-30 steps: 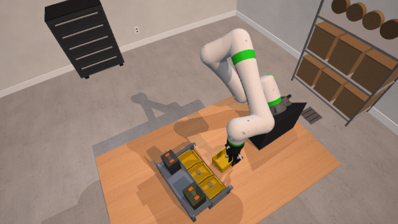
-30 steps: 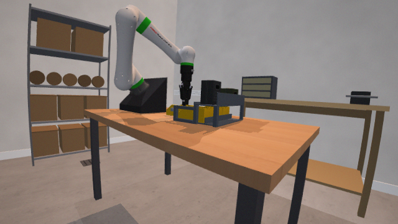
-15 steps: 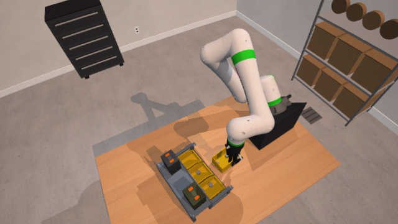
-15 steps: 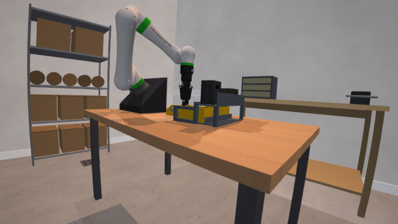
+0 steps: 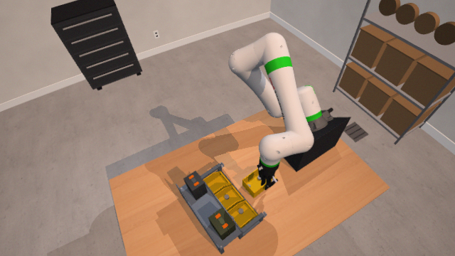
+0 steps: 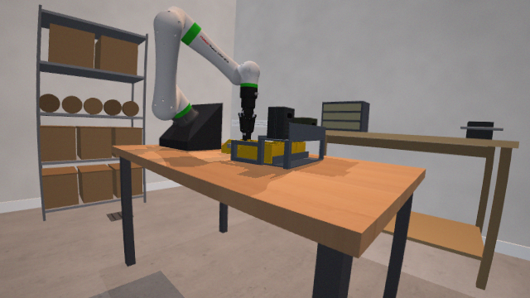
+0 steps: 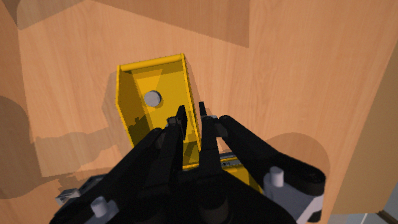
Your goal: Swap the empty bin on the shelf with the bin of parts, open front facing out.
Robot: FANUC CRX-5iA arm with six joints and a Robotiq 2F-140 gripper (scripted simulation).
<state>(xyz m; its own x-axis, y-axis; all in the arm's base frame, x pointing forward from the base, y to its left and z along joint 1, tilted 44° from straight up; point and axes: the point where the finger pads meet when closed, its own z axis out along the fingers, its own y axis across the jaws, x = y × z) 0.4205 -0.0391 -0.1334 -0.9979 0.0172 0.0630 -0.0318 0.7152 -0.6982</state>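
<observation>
Now: the grey round part 70 mm to the right of my hand, 70 mm below it and 20 mm behind it. Round my hand: grey shelf: 250 mm ahead, 60 mm to the right, 10 mm below.
</observation>
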